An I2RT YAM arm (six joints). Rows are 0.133 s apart.
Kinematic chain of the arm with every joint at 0, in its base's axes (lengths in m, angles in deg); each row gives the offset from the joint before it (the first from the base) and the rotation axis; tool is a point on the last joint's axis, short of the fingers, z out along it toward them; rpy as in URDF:
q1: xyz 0 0 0.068 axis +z
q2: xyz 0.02 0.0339 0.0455 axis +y
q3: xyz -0.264 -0.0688 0 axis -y
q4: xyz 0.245 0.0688 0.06 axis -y
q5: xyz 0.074 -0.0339 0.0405 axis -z
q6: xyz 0.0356 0 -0.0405 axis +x
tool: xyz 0 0 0 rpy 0 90 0
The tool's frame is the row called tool.
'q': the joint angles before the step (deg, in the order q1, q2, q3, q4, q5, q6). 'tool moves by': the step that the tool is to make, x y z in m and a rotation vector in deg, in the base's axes. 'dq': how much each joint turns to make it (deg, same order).
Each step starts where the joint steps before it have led.
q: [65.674 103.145 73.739 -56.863 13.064 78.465]
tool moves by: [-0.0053 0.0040 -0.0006 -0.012 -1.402 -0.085]
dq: [1.263 0.237 0.099 0.382 1.376 1.296]
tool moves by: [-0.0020 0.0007 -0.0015 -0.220 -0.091 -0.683]
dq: [0.391 0.223 -0.070 -0.149 0.239 1.095]
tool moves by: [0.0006 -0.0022 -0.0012 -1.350 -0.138 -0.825]
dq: [-0.173 0.239 0.021 -1.140 0.681 0.641]
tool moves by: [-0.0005 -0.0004 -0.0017 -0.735 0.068 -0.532]
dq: [0.078 0.327 0.013 -0.557 0.241 0.626]
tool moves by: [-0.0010 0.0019 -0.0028 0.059 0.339 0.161]
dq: [0.253 0.489 -0.028 0.414 -0.333 0.103]
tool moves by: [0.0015 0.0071 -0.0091 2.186 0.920 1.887]
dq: [0.047 1.245 -0.541 3.909 -1.758 -1.830]
